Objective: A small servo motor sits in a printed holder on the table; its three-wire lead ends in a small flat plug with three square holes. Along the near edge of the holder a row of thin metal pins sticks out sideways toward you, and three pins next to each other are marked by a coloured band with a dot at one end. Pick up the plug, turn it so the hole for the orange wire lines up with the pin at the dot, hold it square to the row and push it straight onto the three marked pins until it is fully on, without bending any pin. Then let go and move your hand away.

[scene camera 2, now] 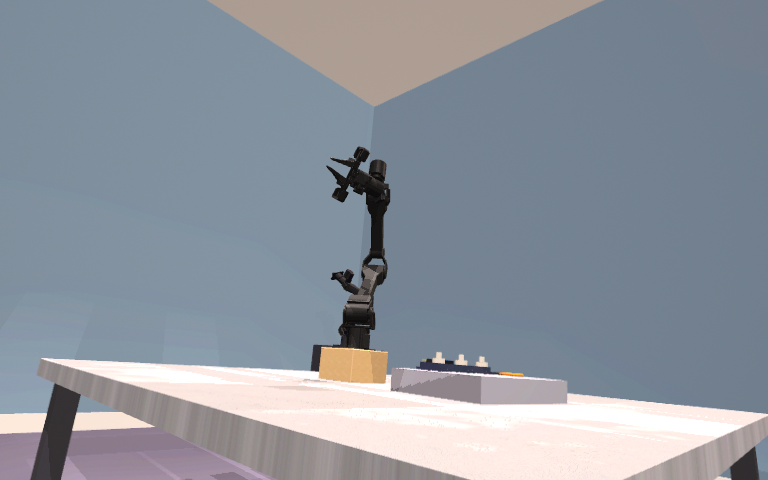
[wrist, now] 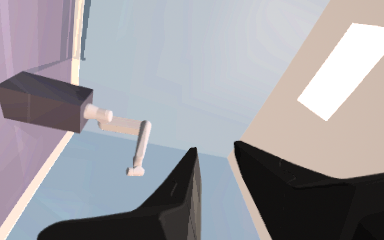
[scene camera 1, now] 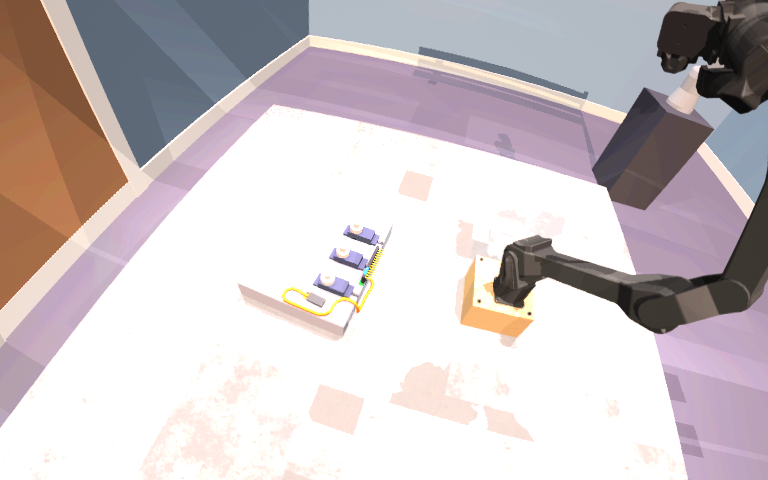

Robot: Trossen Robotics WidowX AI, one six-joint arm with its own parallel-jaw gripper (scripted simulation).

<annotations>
The same spot on a grey holder: [scene camera 1: 295, 254] is [scene camera 2: 503, 376].
</annotations>
